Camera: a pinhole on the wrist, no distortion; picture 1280 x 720 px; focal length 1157.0 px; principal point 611.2 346.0 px. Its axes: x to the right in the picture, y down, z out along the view. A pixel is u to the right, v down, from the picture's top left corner.
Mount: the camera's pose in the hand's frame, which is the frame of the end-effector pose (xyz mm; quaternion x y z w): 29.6 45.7 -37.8 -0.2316 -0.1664 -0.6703 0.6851
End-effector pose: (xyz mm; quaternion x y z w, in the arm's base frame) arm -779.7 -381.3 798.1 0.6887 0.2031 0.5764 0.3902
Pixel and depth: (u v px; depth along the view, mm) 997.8 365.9 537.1
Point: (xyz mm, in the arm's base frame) -304.5 -582.0 983.0
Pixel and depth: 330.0 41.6 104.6
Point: -761.5 -461.9 898.5
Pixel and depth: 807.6 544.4 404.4
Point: -465.1 -509.5 1032.7
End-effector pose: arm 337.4 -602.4 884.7 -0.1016 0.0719 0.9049 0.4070
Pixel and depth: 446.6 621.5 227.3
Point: 109.0 -630.7 995.5
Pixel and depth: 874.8 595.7 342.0
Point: 90.9 -553.0 1134.6
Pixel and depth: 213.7 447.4 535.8
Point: -141.7 -778.6 1178.5
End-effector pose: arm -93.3 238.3 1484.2 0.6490 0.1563 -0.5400 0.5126
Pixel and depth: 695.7 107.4 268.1
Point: -71.7 -4.0 1594.9
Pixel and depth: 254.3 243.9 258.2
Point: 32.2 7.4 1603.3
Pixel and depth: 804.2 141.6 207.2
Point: -76.8 47.7 1555.1
